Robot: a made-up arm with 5 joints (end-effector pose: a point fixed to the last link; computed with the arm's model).
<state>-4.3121 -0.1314 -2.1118 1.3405 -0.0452</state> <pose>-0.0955 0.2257 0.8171 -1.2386 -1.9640 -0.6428</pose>
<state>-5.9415 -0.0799 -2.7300 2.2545 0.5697</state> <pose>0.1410 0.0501 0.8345 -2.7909 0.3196 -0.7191</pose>
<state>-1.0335 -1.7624 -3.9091 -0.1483 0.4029</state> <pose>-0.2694 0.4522 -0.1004 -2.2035 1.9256 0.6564</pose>
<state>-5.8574 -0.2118 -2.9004 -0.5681 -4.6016</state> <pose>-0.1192 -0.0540 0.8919 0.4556 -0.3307 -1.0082</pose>
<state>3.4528 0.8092 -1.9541 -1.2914 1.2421</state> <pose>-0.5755 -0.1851 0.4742 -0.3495 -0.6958 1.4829</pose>
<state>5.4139 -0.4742 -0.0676 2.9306 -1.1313</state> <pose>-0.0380 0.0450 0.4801 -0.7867 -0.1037 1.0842</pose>
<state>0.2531 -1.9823 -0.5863 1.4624 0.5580</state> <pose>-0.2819 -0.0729 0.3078 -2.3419 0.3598 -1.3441</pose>
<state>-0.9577 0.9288 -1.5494 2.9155 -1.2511</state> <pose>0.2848 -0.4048 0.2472 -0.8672 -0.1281 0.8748</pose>
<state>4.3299 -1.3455 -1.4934 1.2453 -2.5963</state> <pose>0.1268 0.3151 0.6424 1.5730 0.5239 -1.0979</pose>
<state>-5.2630 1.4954 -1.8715 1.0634 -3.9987</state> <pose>0.3028 0.4932 -0.1281 1.9811 -1.4510 0.0716</pose>
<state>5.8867 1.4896 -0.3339 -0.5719 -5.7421</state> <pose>0.2636 -0.1103 -0.0742 2.6492 -1.3416 -0.8900</pose>
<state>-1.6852 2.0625 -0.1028 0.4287 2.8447</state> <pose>-0.0067 -0.0585 -0.0517 -0.5666 -0.6808 -1.8738</pose>
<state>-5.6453 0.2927 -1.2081 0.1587 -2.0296</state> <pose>0.3959 0.2935 0.4895 0.5983 2.4763 0.7772</pose>
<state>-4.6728 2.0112 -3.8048 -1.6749 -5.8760</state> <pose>-0.0199 0.5021 0.0579 0.2841 0.1951 -1.1136</pose>
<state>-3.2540 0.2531 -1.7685 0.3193 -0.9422</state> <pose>-0.4883 0.0551 0.6625 0.8104 -1.8399 -0.6892</pose>
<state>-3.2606 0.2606 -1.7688 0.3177 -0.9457</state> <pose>-0.4914 0.0588 0.6591 0.8103 -1.8474 -0.6934</pose>
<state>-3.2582 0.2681 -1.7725 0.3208 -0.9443</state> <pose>-0.4949 0.0580 0.6562 0.8138 -1.8529 -0.6882</pose>
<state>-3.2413 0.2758 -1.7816 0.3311 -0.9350</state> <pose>-0.4991 0.0499 0.6542 0.8231 -1.8549 -0.6682</pose>
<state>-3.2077 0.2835 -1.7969 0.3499 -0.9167</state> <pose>-0.5036 0.0333 0.6534 0.8394 -1.8531 -0.6313</pose>
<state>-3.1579 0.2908 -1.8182 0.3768 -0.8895</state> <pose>-0.5073 0.0083 0.6539 0.8621 -1.8475 -0.5785</pose>
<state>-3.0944 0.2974 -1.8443 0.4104 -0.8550</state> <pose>-0.5090 -0.0240 0.6556 0.8906 -1.8386 -0.5127</pose>
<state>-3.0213 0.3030 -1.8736 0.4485 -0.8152</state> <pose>-0.5073 -0.0613 0.6584 0.9231 -1.8275 -0.4381</pose>
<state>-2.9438 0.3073 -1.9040 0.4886 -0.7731</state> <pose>-0.5017 -0.1005 0.6619 0.9577 -1.8154 -0.3603</pose>
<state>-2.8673 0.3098 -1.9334 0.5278 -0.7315</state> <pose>-0.4922 -0.1385 0.6661 0.9918 -1.8030 -0.2846</pose>
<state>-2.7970 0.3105 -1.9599 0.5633 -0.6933</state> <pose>-0.4801 -0.1723 0.6706 1.0229 -1.7909 -0.2160</pose>
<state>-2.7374 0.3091 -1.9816 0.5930 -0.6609</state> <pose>-0.4671 -0.1998 0.6753 1.0489 -1.7798 -0.1584</pose>
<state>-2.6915 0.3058 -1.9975 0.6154 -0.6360</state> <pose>-0.4551 -0.2199 0.6797 1.0683 -1.7699 -0.1145</pose>
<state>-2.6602 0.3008 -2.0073 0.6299 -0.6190</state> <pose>-0.4452 -0.2325 0.6839 1.0803 -1.7612 -0.0848</pose>
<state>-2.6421 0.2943 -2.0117 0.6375 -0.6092</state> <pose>-0.4378 -0.2389 0.6878 1.0856 -1.7535 -0.0678</pose>
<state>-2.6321 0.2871 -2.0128 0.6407 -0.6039</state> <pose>-0.4322 -0.2414 0.6914 1.0869 -1.7465 -0.0585</pose>
